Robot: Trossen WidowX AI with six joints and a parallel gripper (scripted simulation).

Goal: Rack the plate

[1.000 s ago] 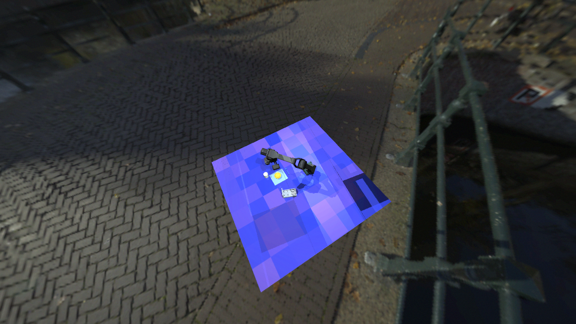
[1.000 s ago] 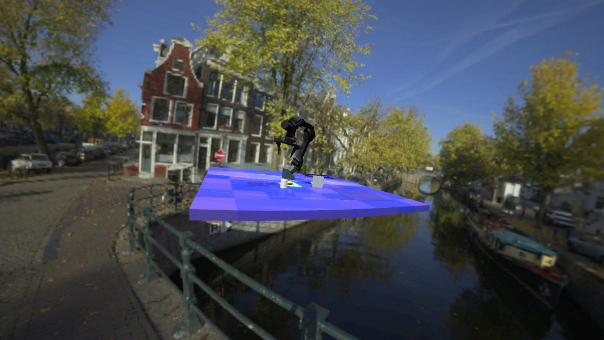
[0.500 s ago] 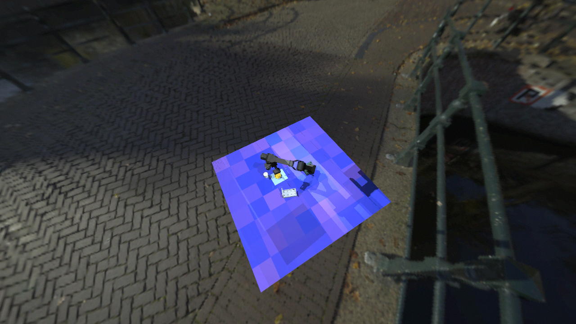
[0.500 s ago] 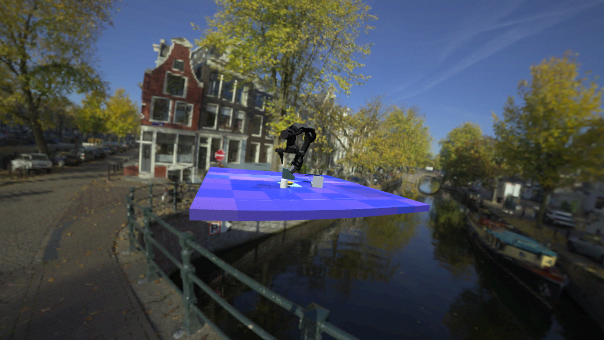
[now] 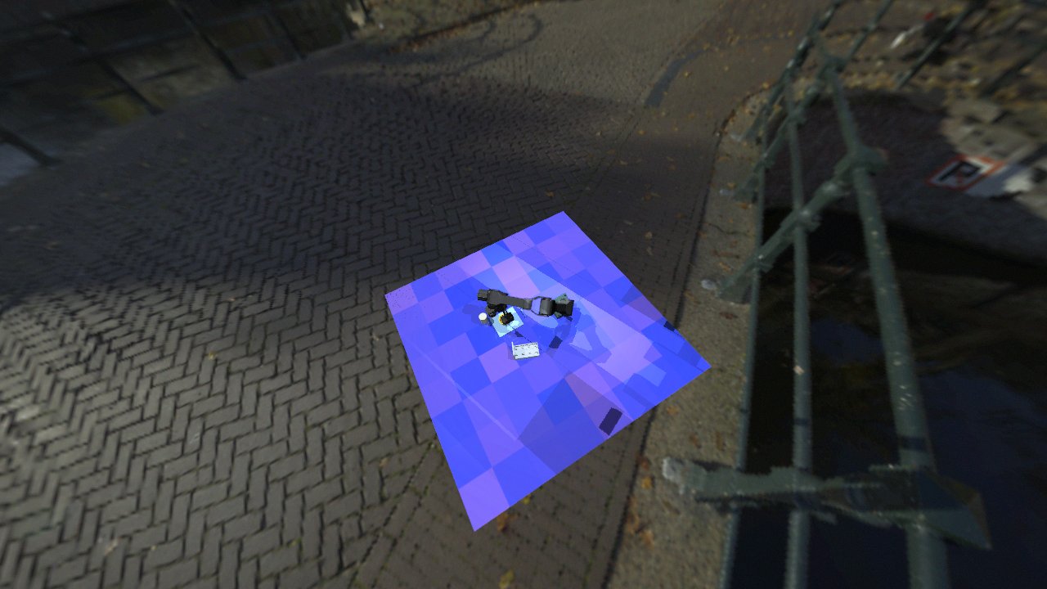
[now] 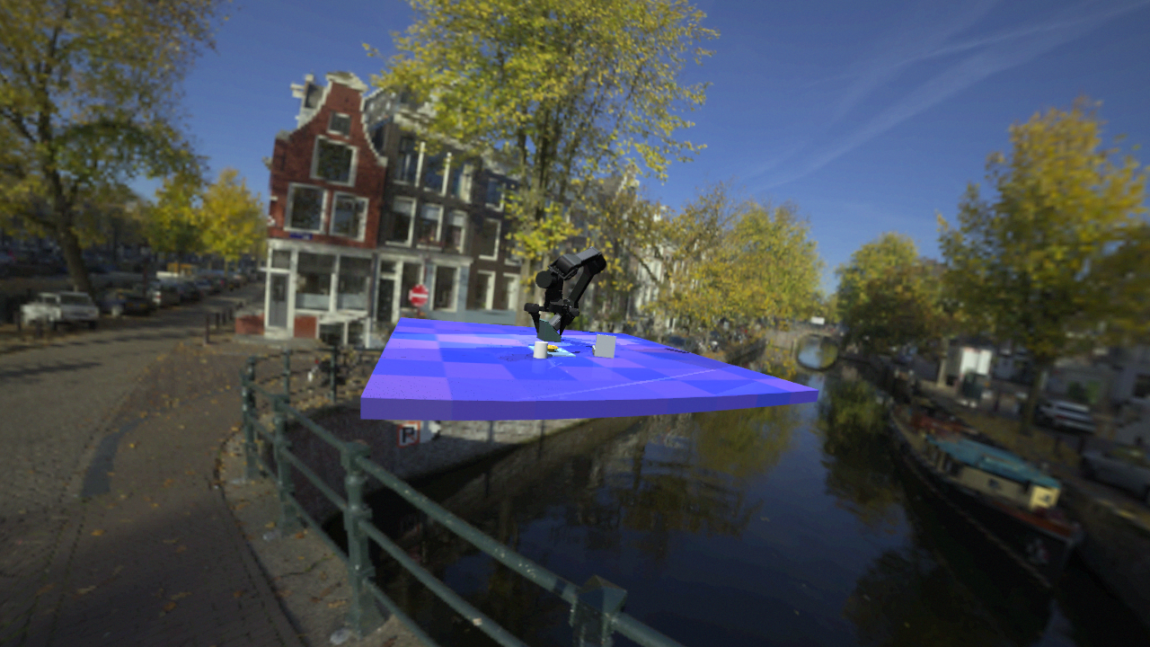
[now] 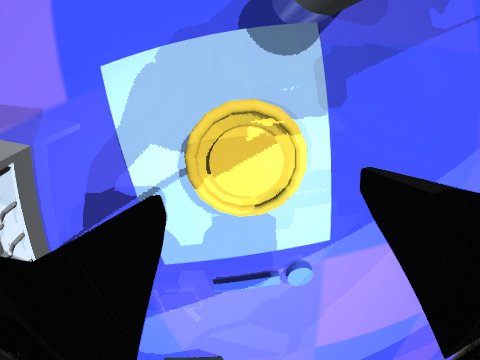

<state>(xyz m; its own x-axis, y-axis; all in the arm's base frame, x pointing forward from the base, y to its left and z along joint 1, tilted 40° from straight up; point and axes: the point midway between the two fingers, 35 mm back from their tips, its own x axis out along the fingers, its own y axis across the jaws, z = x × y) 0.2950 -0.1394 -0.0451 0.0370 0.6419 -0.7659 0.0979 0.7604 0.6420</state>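
The yellow plate is 5 cm below my gripper tip. The rest, counted from my gripper tip: blue spoon (11 cm behind, 1 cm to the left, 6 cm below); then white cup (9 cm ahead, 6 cm to the right, 4 cm below); then dish rack (23 cm to the left, 4 cm below).
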